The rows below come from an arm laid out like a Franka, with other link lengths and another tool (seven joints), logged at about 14 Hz.
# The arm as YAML. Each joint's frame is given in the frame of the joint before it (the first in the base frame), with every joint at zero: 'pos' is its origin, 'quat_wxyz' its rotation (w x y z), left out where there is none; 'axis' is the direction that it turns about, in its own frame. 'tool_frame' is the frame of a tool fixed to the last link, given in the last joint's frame.
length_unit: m
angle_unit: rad
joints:
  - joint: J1
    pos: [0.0, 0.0, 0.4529]
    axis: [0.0, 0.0, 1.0]
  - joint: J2
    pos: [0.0, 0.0, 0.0]
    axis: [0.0, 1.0, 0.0]
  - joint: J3
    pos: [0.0, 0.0, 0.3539]
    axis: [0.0, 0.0, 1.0]
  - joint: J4
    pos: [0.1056, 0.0, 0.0]
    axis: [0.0, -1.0, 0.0]
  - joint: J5
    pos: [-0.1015, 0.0, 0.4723]
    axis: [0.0, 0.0, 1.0]
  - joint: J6
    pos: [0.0, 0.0, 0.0]
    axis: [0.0, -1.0, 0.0]
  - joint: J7
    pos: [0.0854, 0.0, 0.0]
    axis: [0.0, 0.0, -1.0]
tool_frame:
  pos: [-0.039, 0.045, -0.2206]
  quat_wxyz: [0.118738, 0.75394, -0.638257, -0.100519]
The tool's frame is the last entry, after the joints.
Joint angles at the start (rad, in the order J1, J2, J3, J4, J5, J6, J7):
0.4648 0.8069 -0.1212 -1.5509 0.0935 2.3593 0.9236
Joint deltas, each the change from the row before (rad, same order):
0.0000 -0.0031 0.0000 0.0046 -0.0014 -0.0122 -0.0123
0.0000 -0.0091 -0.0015 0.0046 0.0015 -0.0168 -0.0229
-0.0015 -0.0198 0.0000 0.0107 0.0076 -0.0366 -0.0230
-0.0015 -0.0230 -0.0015 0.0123 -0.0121 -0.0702 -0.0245
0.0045 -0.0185 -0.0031 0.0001 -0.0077 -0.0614 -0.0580
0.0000 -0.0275 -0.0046 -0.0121 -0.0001 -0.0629 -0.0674
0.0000 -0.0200 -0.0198 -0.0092 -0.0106 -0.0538 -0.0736
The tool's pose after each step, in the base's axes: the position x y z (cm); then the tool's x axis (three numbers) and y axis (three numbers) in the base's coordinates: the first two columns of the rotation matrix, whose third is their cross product. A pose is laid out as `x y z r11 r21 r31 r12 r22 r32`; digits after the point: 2 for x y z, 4 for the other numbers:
76.24 34.77 14.44 -0.4164 -0.9091 0.0128 -0.8684 0.4019 0.2906
76.25 34.76 15.28 -0.3973 -0.9176 0.0140 -0.8754 0.3835 0.2942
76.36 34.94 17.17 -0.3818 -0.9242 0.0112 -0.8790 0.3668 0.3048
75.89 34.59 19.06 -0.3532 -0.9348 0.0379 -0.8794 0.3455 0.3274
74.62 34.31 20.12 -0.2907 -0.9545 0.0656 -0.8858 0.2945 0.3588
73.15 33.48 21.40 -0.2281 -0.9698 0.0860 -0.8838 0.2433 0.3997
72.26 31.44 22.35 -0.1642 -0.9799 0.1134 -0.8810 0.1974 0.4299

